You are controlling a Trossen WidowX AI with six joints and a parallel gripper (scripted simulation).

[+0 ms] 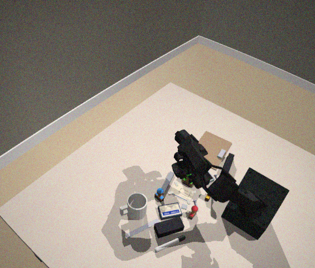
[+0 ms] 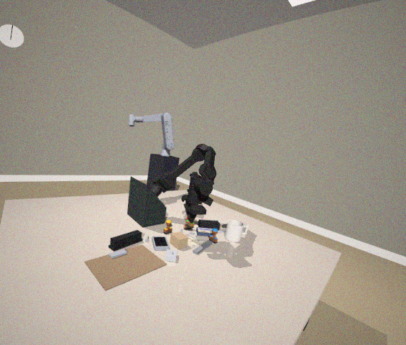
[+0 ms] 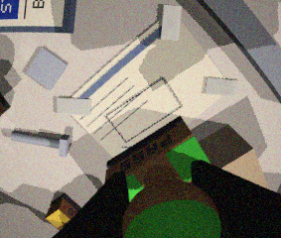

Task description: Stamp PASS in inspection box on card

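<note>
Right now the cardboard box is 7 cm to the right of my gripper tip, 7 cm below it and 1 cm ahead of it. Round my gripper tip: white card: 9 cm below, 1 cm to the left, 1 cm ahead; then green stamp: right at my gripper tip; then grey bar: 9 cm ahead, 8 cm below.
</note>
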